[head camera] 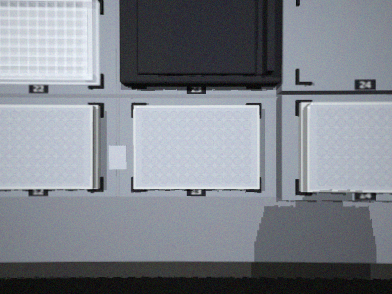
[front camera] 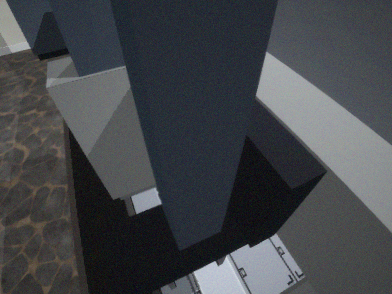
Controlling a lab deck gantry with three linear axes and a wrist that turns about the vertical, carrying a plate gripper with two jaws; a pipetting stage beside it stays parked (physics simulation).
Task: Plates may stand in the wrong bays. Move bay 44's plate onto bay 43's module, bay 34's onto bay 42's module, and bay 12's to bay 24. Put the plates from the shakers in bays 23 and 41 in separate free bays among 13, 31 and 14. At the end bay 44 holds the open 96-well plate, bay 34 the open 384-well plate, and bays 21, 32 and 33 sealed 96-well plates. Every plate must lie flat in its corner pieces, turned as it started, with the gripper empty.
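Places are measured from the robot's base along level axes (x left, y back, z up), in millimetres.
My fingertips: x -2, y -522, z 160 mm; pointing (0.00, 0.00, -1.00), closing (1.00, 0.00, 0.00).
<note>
Behind a point stands the place of what it marks.
In the head view a pale sealed-looking 96-well plate (head camera: 196,147) @[x 43, y -392, z 14 mm] lies in bay 13, inside its corner pieces. Plates also lie in bay 12 (head camera: 47,147) @[x 43, y -246, z 14 mm] and bay 14 (head camera: 350,147) @[x 43, y -532, z 29 mm]. Bay 23's black shaker (head camera: 197,37) @[x 146, y -393, z 24 mm] bears no plate. Bay 24 (head camera: 340,40) @[x 147, y -532, z 14 mm] is bare. A gridded plate (head camera: 45,40) @[x 149, y -242, z 10 mm] lies in bay 22. In the front view my blue-grey column and black gripper housing fill the middle and hide most bays, including bay 13. The jaw tips show clearly in neither view, so their opening and hold cannot be told. Bays 31, 34 and 41–44 are mostly hidden or out of frame.
A small white square (head camera: 117,157) @[x 32, y -310, z 1 mm] lies between bays 12 and 13. A dark shadow (head camera: 315,230) @[x -43, y -516, z 0 mm] falls on the deck below bay 14. In the front view a grey block (front camera: 105,120) @[x -45, y -419, z 416 mm] stands behind my column (front camera: 195,110) @[x -7, y -542, z 507 mm], beside the stone-patterned floor (front camera: 30,175).
</note>
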